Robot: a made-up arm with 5 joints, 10 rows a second.
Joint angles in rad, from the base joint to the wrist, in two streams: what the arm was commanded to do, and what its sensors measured. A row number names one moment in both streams.
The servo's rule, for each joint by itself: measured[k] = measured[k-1] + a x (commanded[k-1-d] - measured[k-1]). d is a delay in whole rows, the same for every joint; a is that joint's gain. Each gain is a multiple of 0.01, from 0.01 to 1. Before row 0 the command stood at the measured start. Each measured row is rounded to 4 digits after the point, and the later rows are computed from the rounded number. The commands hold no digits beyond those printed.
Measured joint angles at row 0:
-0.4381 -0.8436 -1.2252 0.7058 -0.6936
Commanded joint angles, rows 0 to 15:
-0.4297 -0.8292 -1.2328 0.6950 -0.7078
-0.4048 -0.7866 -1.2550 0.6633 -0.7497
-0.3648 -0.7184 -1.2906 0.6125 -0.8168
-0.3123 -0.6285 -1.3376 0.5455 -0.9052
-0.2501 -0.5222 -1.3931 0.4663 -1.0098
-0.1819 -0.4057 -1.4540 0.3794 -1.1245
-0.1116 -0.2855 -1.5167 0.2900 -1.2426
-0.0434 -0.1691 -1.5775 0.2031 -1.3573
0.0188 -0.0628 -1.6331 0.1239 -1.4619
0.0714 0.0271 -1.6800 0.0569 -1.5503
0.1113 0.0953 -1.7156 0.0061 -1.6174
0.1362 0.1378 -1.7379 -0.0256 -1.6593
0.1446 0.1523 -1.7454 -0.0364 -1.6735
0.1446 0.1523 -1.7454 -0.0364 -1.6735
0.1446 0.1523 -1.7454 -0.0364 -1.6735
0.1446 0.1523 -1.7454 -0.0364 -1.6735
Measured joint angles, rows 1 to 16:
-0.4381 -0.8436 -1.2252 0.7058 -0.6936
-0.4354 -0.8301 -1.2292 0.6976 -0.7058
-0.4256 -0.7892 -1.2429 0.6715 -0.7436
-0.4061 -0.7226 -1.2682 0.6267 -0.8066
-0.3761 -0.6341 -1.3050 0.5650 -0.8914
-0.3358 -0.5289 -1.3517 0.4900 -0.9932
-0.2866 -0.4131 -1.4059 0.4059 -1.1061
-0.2306 -0.2932 -1.4646 0.3178 -1.2235
-0.1707 -0.1765 -1.5244 0.2306 -1.3386
-0.1101 -0.0696 -1.5820 0.1495 -1.4446
-0.0520 0.0213 -1.6339 0.0791 -1.5355
0.0003 0.0909 -1.6772 0.0236 -1.6059
0.0438 0.1350 -1.7094 -0.0138 -1.6518
0.0761 0.1513 -1.7285 -0.0310 -1.6705
0.0980 0.1522 -1.7375 -0.0351 -1.6731
0.1129 0.1523 -1.7417 -0.0361 -1.6734
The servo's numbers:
d 1
a 0.32 0.94 0.53 0.76 0.86

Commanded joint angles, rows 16 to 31:
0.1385 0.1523 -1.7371 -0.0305 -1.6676
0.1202 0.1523 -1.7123 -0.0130 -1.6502
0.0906 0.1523 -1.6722 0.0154 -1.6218
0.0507 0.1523 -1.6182 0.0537 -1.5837
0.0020 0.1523 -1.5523 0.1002 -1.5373
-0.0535 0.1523 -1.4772 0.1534 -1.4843
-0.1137 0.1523 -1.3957 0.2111 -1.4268
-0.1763 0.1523 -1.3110 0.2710 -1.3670
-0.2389 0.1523 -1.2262 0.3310 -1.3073
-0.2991 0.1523 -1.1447 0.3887 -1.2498
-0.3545 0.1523 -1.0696 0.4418 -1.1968
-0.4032 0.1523 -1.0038 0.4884 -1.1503
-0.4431 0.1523 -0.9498 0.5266 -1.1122
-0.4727 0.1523 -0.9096 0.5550 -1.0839
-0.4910 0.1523 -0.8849 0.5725 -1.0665
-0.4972 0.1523 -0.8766 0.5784 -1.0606
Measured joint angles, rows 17 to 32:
0.1230 0.1523 -1.7437 -0.0363 -1.6735
0.1280 0.1523 -1.7402 -0.0319 -1.6684
0.1255 0.1523 -1.7254 -0.0175 -1.6527
0.1143 0.1523 -1.6972 0.0075 -1.6261
0.0939 0.1523 -1.6553 0.0426 -1.5896
0.0645 0.1523 -1.6007 0.0864 -1.5446
0.0267 0.1523 -1.5352 0.1373 -1.4927
-0.0182 0.1523 -1.4613 0.1934 -1.4360
-0.0688 0.1523 -1.3816 0.2524 -1.3767
-0.1232 0.1523 -1.2992 0.3121 -1.3170
-0.1795 0.1523 -1.2173 0.3703 -1.2592
-0.2355 0.1523 -1.1390 0.4246 -1.2055
-0.2892 0.1523 -1.0673 0.4731 -1.1580
-0.3384 0.1523 -1.0050 0.5138 -1.1186
-0.3814 0.1523 -0.9544 0.5451 -1.0888
-0.4165 0.1523 -0.9176 0.5659 -1.0696

